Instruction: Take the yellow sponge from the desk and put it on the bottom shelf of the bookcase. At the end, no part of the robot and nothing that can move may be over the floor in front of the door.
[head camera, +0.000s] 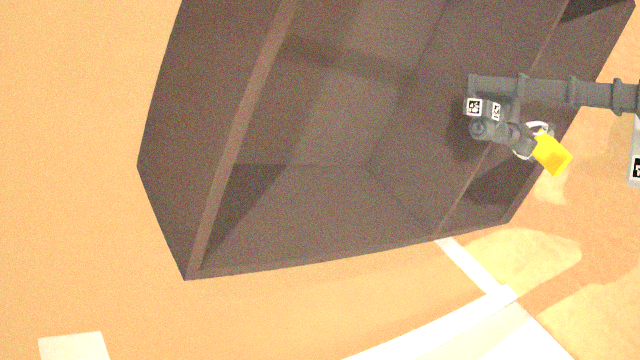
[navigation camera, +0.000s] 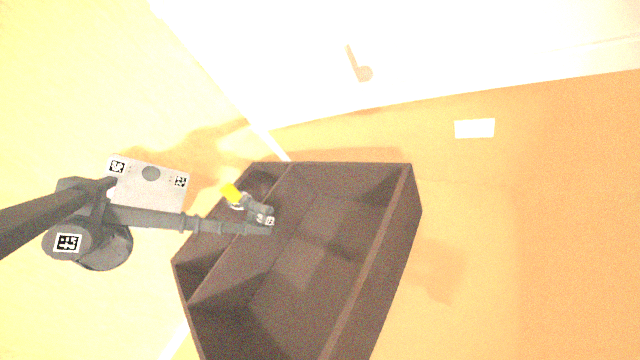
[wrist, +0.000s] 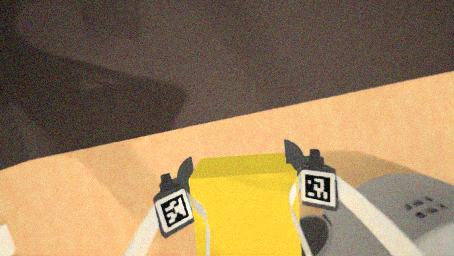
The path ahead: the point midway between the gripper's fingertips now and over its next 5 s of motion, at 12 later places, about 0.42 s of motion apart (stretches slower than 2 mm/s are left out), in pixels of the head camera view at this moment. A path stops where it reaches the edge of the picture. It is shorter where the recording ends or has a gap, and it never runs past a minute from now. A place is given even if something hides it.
The gripper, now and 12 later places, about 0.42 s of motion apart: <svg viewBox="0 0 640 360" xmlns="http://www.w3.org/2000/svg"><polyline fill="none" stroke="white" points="542,143 548,144 563,145 583,149 604,152 619,155 623,156 610,153 546,142 501,133 502,133 510,134 519,135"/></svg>
